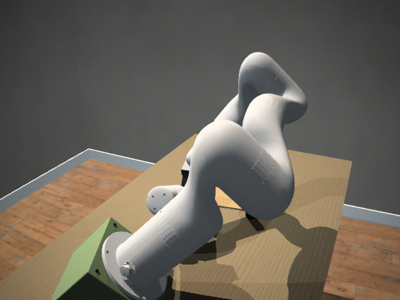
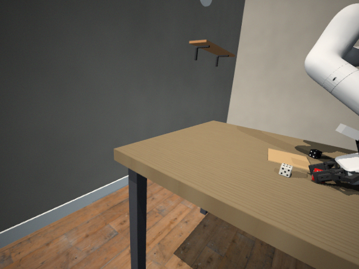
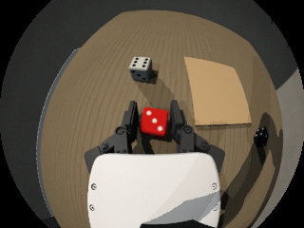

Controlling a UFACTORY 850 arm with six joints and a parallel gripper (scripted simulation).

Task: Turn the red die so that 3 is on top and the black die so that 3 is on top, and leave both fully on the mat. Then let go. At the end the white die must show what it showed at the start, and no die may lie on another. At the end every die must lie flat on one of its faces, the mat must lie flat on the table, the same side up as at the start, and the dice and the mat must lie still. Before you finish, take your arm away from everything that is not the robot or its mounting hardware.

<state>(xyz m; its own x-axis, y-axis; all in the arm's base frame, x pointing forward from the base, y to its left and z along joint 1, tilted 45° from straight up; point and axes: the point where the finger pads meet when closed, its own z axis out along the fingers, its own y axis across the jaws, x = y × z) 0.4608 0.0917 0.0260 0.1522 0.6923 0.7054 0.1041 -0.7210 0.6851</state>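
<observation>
The red die lies 10 mm below my hand. Round my hand: tan mat 120 mm to the right, 80 mm ahead, 20 mm below; black die 230 mm to the right, 20 mm behind, 10 mm below; white die 90 mm ahead, 30 mm to the left, 10 mm below.
</observation>
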